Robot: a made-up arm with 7 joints. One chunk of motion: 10 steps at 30 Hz.
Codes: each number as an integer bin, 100 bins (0 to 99) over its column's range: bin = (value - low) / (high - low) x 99, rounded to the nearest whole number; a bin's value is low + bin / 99 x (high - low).
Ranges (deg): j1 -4..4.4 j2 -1.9..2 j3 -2..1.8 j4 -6.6..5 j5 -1..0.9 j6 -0.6..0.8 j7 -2.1..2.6
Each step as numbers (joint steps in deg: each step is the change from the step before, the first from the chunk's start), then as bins.
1 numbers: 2.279 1.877 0.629 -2.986 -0.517 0.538 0.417
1 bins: 74 96 68 31 25 80 53
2 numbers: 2.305 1.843 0.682 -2.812 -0.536 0.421 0.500
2 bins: 74 95 70 32 24 72 55
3 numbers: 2.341 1.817 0.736 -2.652 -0.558 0.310 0.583
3 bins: 75 94 71 34 23 64 57
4 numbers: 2.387 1.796 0.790 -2.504 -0.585 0.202 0.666
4 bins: 75 94 73 35 22 57 58
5 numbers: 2.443 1.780 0.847 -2.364 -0.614 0.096 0.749
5 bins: 76 93 74 36 20 49 60
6 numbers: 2.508 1.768 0.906 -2.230 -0.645 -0.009 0.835
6 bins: 77 93 76 37 18 42 62
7 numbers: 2.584 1.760 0.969 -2.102 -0.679 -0.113 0.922
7 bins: 78 93 77 38 17 34 64
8 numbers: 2.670 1.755 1.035 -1.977 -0.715 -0.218 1.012
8 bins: 79 93 79 39 15 27 66
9 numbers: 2.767 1.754 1.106 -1.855 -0.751 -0.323 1.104
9 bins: 80 93 81 40 13 20 67
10 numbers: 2.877 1.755 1.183 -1.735 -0.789 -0.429 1.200
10 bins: 81 93 83 42 11 12 70
